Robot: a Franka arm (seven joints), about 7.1 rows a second.
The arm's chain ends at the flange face. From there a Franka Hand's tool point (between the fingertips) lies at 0.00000 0.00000 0.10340 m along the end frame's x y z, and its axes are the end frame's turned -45 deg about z.
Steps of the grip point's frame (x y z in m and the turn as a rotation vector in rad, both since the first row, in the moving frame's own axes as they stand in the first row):
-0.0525, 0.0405, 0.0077, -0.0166, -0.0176, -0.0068
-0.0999, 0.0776, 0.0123, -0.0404, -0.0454, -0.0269
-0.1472, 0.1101, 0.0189, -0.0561, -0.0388, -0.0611
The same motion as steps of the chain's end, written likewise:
-0.0084, 0.0633, 0.0077, -0.0242, -0.0007, -0.0068
-0.0155, 0.1192, 0.0125, -0.0607, -0.0035, -0.0269
-0.0277, 0.1750, 0.0191, -0.0671, 0.0122, -0.0611

